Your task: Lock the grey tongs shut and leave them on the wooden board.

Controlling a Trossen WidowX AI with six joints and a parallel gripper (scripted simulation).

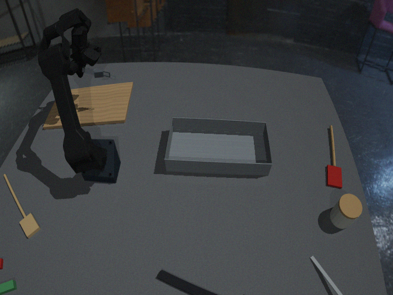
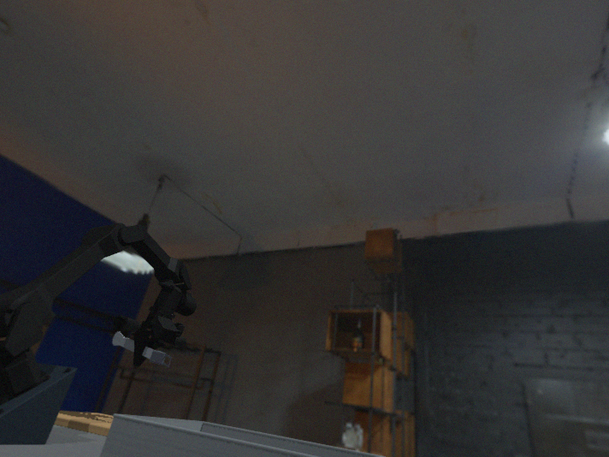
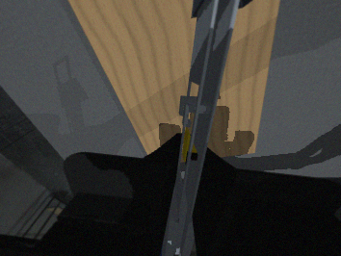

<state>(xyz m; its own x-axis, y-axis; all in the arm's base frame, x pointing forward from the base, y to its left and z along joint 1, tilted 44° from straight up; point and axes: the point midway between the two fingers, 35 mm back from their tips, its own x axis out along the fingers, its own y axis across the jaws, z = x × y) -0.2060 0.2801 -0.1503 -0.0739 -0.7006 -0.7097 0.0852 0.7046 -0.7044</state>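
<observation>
Right now my gripper tip is 10 mm to the left of the wooden board and 130 mm above it. Also, from my gripper tip: red spatula 940 mm ahead, 140 mm to the right, 130 mm below; then black strip 630 mm ahead, 630 mm to the right, 140 mm below; then grey roasting tin 540 mm ahead, 160 mm to the right, 110 mm below.
</observation>
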